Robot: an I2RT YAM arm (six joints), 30 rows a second.
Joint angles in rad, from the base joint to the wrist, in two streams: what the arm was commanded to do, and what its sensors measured. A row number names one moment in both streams.
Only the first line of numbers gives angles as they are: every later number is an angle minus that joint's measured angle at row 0.
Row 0, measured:
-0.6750, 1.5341, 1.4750, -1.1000, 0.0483, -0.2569
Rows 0 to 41, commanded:
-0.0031, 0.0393, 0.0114, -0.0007, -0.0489, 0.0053
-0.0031, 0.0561, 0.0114, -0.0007, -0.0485, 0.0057
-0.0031, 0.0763, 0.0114, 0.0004, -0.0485, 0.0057
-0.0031, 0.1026, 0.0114, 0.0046, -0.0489, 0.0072
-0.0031, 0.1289, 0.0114, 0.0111, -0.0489, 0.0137
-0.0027, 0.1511, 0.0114, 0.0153, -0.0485, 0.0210
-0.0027, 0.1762, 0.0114, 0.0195, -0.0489, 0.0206
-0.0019, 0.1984, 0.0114, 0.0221, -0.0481, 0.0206
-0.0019, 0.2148, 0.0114, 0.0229, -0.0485, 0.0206
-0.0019, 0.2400, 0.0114, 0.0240, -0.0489, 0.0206
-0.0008, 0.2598, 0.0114, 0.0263, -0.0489, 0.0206
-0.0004, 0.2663, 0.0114, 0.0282, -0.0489, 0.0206
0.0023, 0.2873, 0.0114, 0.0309, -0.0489, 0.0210
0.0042, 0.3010, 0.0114, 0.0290, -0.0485, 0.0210
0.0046, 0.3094, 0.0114, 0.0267, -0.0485, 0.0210
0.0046, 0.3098, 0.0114, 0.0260, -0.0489, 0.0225
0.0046, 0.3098, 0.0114, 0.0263, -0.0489, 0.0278
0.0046, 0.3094, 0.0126, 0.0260, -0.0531, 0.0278
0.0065, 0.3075, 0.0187, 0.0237, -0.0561, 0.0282
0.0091, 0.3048, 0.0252, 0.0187, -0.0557, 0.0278
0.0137, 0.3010, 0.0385, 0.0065, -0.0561, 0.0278
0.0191, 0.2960, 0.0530, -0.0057, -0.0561, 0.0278
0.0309, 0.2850, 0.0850, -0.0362, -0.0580, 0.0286
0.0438, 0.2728, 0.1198, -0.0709, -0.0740, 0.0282
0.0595, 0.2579, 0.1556, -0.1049, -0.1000, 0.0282
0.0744, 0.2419, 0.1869, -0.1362, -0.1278, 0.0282
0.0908, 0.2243, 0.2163, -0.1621, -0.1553, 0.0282
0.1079, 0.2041, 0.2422, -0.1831, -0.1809, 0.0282
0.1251, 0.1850, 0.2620, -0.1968, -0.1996, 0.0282
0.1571, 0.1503, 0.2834, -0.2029, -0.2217, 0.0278
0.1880, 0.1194, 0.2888, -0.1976, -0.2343, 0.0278
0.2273, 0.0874, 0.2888, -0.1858, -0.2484, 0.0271
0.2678, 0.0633, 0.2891, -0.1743, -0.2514, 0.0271
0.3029, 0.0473, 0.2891, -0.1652, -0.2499, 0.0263
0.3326, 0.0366, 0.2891, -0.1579, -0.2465, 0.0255
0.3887, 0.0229, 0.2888, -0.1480, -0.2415, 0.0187
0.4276, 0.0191, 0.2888, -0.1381, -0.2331, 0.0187
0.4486, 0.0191, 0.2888, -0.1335, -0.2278, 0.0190
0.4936, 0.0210, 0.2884, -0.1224, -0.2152, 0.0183
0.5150, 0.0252, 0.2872, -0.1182, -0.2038, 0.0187
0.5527, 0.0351, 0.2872, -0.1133, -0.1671, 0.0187
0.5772, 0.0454, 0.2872, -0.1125, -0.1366, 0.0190
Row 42, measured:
0.5035, 0.0191, 0.2815, -0.1213, -0.2110, 0.0252
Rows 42 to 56, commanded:
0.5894, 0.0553, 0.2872, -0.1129, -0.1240, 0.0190
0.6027, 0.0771, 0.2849, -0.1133, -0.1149, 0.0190
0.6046, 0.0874, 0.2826, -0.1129, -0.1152, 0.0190
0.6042, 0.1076, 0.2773, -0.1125, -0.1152, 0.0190
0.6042, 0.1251, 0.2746, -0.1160, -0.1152, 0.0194
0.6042, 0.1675, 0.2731, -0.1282, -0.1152, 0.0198
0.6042, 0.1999, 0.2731, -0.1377, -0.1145, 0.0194
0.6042, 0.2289, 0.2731, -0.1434, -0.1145, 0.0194
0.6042, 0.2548, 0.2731, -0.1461, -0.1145, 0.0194
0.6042, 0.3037, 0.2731, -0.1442, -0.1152, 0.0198
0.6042, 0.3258, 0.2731, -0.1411, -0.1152, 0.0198
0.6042, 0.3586, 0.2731, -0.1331, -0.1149, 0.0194
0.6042, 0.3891, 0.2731, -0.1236, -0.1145, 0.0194
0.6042, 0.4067, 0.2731, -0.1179, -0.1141, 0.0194
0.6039, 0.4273, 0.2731, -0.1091, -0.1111, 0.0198
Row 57, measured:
0.6035, 0.3578, 0.2781, -0.1259, -0.1259, 0.0221
